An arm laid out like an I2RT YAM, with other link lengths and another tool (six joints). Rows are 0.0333 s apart.
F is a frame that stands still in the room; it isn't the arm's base.
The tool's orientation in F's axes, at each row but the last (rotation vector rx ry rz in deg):
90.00 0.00 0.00
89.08 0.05 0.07
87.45 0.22 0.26
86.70 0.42 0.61
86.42 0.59 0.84
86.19 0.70 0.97
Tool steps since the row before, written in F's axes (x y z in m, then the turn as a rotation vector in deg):
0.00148 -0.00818 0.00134 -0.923 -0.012 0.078
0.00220 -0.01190 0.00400 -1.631 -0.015 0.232
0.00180 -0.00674 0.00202 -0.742 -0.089 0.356
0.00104 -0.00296 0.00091 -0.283 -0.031 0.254
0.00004 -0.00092 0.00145 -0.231 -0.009 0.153
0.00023 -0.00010 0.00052 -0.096 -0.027 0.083
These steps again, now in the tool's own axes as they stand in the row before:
0.00148 0.00134 0.00818 -0.923 0.078 0.012
0.00218 0.00381 0.01197 -1.631 0.232 0.017
0.00176 0.00172 0.00683 -0.742 0.352 0.101
0.00101 0.00074 0.00302 -0.283 0.252 0.042
0.00003 0.00139 0.00101 -0.231 0.153 0.015
0.00023 0.00051 0.00014 -0.096 0.081 0.031

